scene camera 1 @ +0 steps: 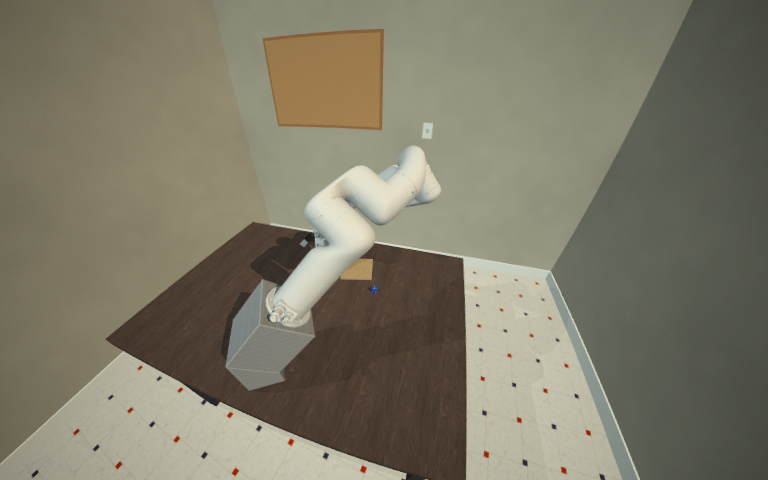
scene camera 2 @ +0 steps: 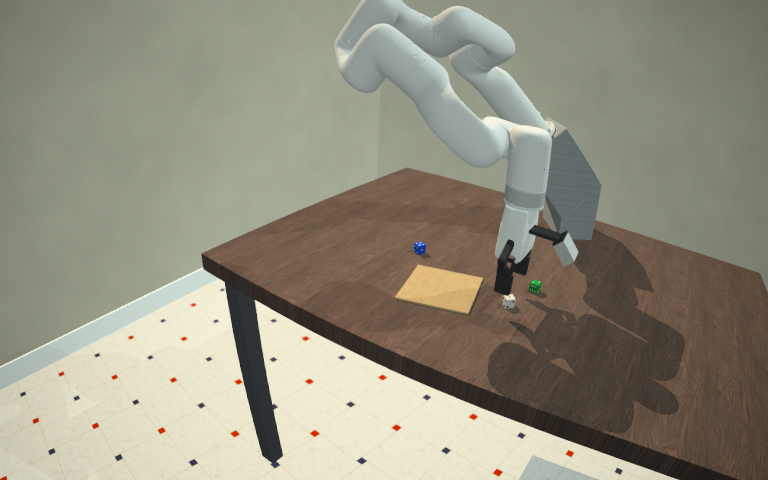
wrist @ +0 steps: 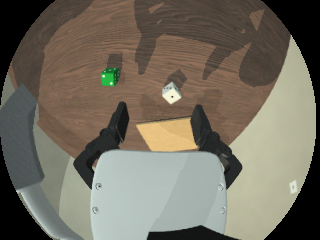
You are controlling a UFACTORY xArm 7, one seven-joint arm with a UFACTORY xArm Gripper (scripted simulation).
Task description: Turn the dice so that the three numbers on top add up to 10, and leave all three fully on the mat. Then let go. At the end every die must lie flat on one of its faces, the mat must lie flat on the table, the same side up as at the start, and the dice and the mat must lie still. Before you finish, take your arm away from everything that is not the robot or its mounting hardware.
Path:
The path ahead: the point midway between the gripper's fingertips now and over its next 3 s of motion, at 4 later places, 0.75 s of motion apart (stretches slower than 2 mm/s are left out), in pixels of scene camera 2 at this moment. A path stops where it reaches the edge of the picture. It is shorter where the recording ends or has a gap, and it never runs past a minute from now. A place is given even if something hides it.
The gripper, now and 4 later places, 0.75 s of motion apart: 510, 282; 530, 295; 552, 281; 558, 265; 564, 228

